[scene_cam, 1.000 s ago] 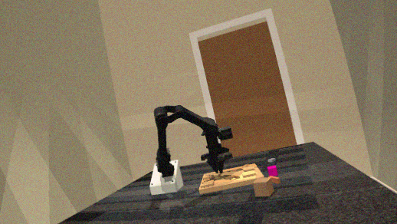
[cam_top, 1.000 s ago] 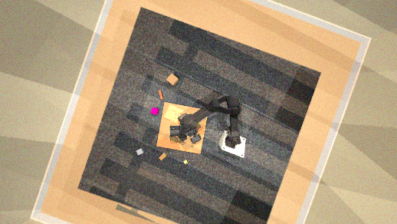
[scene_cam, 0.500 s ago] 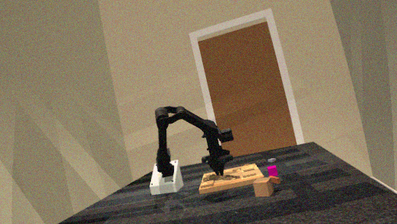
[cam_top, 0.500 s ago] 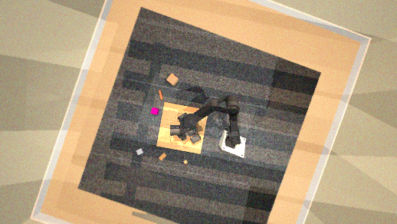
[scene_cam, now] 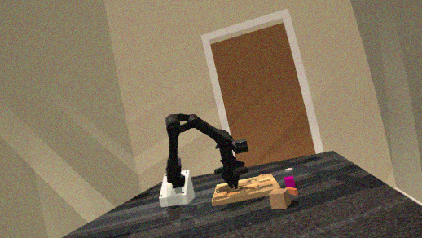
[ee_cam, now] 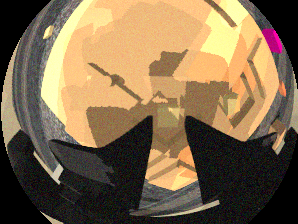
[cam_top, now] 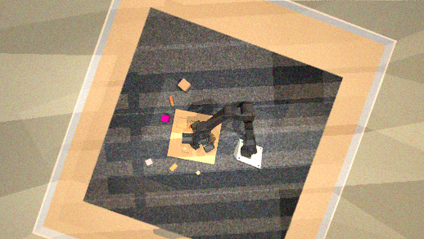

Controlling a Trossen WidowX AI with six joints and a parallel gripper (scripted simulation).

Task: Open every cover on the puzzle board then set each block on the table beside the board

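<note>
The tan wooden puzzle board lies 50 mm ahead of my gripper tip and 10 mm to the left of it. From my gripper tip the other things lie so: tan cube 210 mm ahead, 250 mm to the right; then magenta block 250 mm ahead, 20 mm to the right, 10 mm below; then orange block 250 mm ahead, 130 mm to the right, 10 mm below.
</note>
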